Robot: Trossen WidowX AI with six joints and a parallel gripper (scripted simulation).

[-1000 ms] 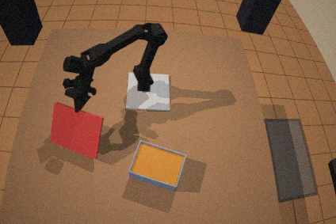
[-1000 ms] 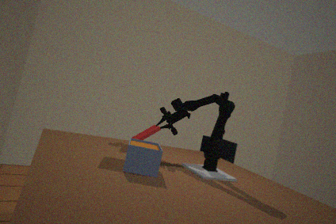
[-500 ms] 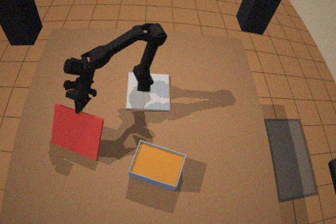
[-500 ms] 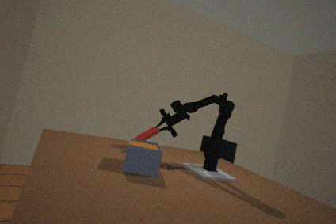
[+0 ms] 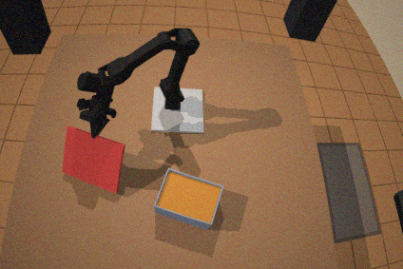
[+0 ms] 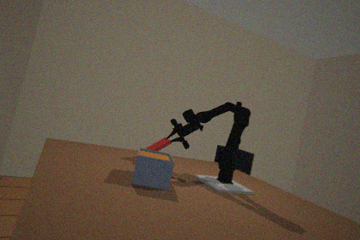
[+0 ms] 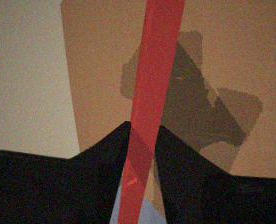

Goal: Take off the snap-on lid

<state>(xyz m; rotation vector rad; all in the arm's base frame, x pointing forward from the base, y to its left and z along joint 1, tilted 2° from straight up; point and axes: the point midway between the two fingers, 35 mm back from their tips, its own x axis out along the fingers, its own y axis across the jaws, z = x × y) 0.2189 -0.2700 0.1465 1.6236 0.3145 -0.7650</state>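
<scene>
Right now the lid is 6 cm ahead of my gripper tip, 5 cm below it and 1 cm to the right of it. The rest, counted from my gripper tip: storage box 34 cm to the left, 18 cm ahead, 8 cm below.
</scene>
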